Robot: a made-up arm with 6 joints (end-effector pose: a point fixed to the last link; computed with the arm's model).
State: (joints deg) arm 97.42 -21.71 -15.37 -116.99 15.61 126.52
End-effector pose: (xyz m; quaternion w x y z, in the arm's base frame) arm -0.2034 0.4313 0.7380 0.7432 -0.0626 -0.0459 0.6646
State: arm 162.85 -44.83 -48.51 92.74 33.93 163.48
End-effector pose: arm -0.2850 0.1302 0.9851 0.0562 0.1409 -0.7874 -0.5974
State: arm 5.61 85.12 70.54 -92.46 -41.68 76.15
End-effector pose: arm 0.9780 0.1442 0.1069 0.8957 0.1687 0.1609 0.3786
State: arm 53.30 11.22 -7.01 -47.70 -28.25 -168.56
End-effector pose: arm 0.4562 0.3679 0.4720 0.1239 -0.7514 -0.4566 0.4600
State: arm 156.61 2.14 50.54 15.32 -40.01 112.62
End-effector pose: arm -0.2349 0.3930 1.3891 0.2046 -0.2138 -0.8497 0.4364
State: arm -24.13 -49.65 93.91 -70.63 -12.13 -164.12
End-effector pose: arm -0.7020 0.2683 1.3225 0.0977 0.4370 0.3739 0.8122
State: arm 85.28 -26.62 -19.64 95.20 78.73 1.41
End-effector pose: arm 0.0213 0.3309 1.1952 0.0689 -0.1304 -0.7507 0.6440
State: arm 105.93 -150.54 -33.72 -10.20 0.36 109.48
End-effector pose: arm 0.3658 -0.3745 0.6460 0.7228 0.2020 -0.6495 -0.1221
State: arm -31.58 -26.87 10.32 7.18 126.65 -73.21
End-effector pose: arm 0.0297 -0.3684 1.2447 0.3038 -0.1626 -0.7511 0.5632
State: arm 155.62 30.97 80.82 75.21 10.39 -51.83
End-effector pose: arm -0.3151 0.2594 1.5216 0.1944 0.3917 -0.3068 0.8454
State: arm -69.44 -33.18 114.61 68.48 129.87 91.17
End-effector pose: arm -0.4376 0.8560 0.9445 0.9406 0.1356 0.2932 -0.1043
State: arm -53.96 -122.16 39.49 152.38 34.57 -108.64
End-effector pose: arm -0.4518 1.0137 0.2210 0.1528 -0.6322 -0.6252 -0.4314
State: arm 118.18 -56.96 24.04 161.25 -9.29 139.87
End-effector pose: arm 0.0333 -0.5170 1.3349 0.0297 0.7219 -0.0094 0.6913
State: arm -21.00 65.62 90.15 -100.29 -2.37 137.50
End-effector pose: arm 1.0291 -0.2981 0.7061 0.8992 -0.3487 -0.1500 -0.2176
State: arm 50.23 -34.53 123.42 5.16 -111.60 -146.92
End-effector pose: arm -0.3247 -0.8486 1.0351 0.0531 0.8658 0.2484 0.4311
